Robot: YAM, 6 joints.
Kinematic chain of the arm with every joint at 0, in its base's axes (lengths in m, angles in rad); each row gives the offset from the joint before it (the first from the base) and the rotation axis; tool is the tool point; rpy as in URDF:
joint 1: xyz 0 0 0.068 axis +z
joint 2: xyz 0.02 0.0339 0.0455 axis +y
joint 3: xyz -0.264 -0.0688 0 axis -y
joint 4: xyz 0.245 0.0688 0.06 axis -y
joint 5: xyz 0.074 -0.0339 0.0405 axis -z
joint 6: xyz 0.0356 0 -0.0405 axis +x
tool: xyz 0 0 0 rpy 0 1.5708 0
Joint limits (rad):
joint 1: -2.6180..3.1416
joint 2: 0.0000..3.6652
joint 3: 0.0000..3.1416
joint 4: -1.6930..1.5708
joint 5: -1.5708..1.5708
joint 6: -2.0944..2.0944
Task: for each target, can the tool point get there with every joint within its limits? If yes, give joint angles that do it. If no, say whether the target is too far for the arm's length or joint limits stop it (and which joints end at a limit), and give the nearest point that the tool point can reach.
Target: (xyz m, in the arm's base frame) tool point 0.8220 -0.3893 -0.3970
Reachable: no: too far | nearest point 0.5086 -0.2409 -0.1980 | short by 0.400 m
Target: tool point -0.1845 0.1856 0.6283
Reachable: yes | joints -0.7734 0.6604 2.2503 0.0587 -0.1094 -0.2486
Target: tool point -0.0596 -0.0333 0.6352
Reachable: yes | joints 0.5733 0.7707 1.6650 0.7250 -0.1224 0.5782
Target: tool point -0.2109 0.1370 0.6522
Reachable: yes | joints -0.6087 0.8392 2.3244 0.6293 0.2318 1.7222
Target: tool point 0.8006 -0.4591 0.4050
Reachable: no: too far | nearest point 0.5340 -0.3062 0.3058 | short by 0.323 m
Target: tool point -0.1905 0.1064 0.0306
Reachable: yes | joints 2.5456 1.8685 0.3718 0.3401 -0.5589 0.1873
